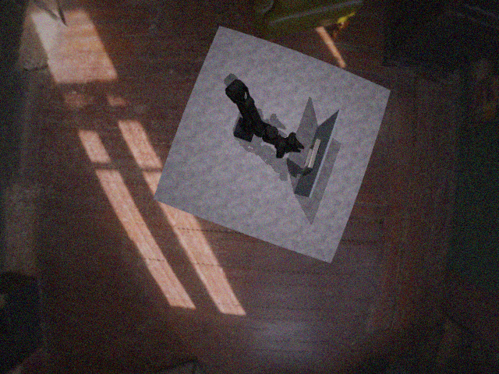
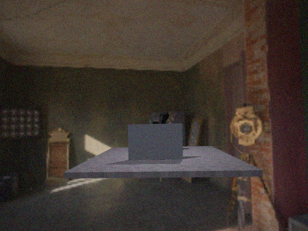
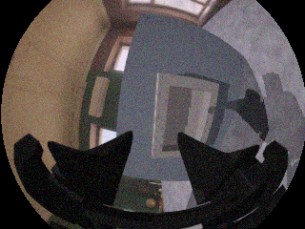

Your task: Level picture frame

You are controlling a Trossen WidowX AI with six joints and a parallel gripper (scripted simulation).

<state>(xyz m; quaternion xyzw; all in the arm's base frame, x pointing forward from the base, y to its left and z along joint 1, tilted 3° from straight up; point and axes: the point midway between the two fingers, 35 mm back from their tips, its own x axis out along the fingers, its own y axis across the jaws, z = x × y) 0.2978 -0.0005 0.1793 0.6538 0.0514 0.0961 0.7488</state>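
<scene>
The picture frame lies 8 cm ahead of my gripper tip, 2 cm to the left of it and 6 cm below it. The rest, counted from my gripper tip: wall panel 9 cm ahead, 3 cm to the left, 7 cm below.
</scene>
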